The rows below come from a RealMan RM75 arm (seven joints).
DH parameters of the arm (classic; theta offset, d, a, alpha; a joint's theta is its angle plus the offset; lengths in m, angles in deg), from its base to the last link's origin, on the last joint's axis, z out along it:
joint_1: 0 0.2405 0 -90
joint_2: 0 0 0 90
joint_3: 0 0.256 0 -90
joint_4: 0 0 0 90
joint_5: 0 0.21 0 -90
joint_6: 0 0 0 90
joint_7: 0 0.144 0 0
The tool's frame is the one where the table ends.
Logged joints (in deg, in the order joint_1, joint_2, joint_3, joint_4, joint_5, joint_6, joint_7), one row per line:
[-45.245 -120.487 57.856 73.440 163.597 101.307 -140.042]
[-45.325 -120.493 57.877 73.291 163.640 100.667 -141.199]
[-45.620 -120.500 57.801 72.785 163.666 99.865 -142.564]
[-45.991 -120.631 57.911 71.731 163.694 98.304 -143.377]
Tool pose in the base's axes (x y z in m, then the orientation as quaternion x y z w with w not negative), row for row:
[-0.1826 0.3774 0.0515 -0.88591 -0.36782 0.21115 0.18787]
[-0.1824 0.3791 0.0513 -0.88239 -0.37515 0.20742 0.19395]
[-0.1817 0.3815 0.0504 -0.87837 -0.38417 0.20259 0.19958]
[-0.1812 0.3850 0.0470 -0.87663 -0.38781 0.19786 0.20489]
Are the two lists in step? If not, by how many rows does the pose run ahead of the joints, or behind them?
They are in step.
